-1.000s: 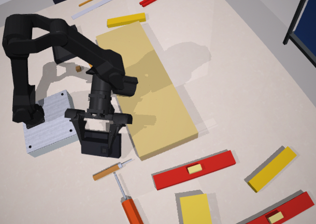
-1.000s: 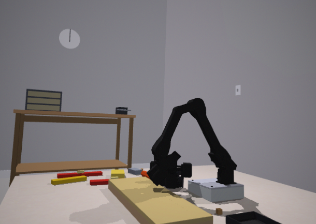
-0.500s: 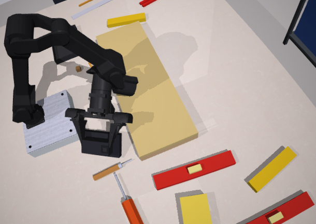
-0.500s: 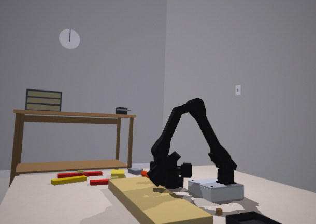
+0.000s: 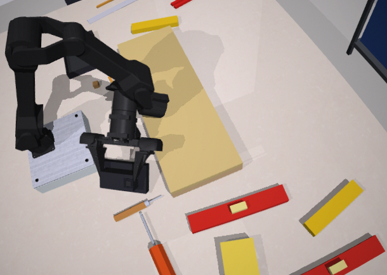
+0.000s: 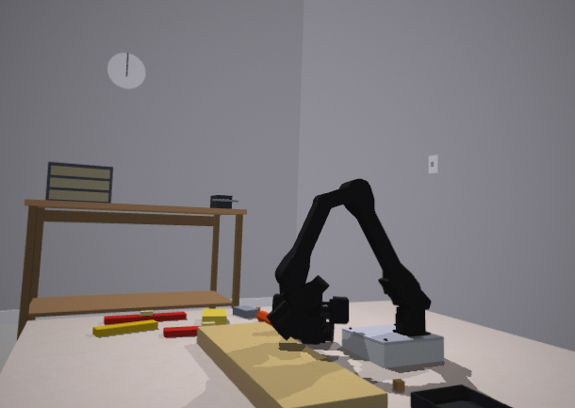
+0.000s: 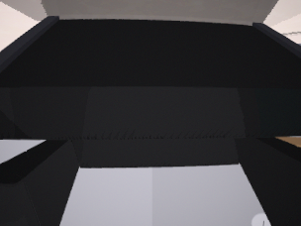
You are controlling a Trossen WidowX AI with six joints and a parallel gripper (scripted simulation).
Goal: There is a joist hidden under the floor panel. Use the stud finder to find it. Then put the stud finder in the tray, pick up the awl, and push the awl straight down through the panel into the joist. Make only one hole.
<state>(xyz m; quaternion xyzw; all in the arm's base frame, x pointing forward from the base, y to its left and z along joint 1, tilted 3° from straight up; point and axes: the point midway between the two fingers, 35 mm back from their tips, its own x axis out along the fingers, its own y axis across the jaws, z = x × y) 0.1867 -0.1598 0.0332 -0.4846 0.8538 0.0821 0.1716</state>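
The stud finder lies 10 mm to the right of my gripper tip, 10 mm below it and 10 mm ahead of it. The rest, counted from my gripper tip: black tray 510 mm to the left, 50 mm below, 10 mm behind; orange screwdriver 150 mm to the right, 50 mm below, 20 mm ahead; ruler 700 mm to the left, 190 mm ahead, 60 mm below.
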